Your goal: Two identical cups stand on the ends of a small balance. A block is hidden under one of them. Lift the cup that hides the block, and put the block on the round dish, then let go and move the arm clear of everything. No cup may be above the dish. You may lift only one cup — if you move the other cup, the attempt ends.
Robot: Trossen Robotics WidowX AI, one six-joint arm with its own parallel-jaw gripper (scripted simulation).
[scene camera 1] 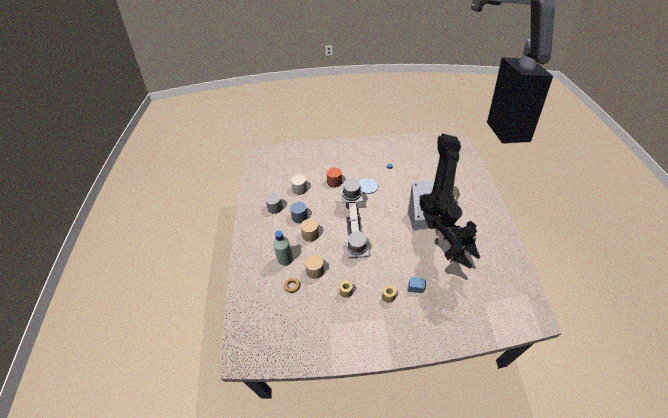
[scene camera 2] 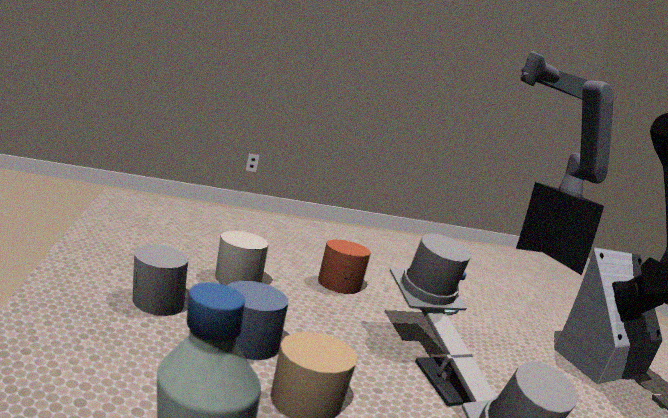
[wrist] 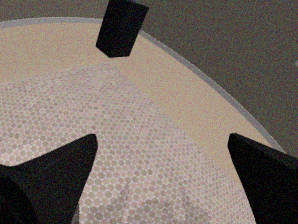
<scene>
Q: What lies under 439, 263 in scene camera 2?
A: A cup.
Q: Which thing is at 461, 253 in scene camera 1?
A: My gripper.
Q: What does my gripper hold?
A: Nothing.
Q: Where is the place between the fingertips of my gripper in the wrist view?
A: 164, 141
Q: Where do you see a cup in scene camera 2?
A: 160, 272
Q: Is my gripper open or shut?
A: Open.
</scene>
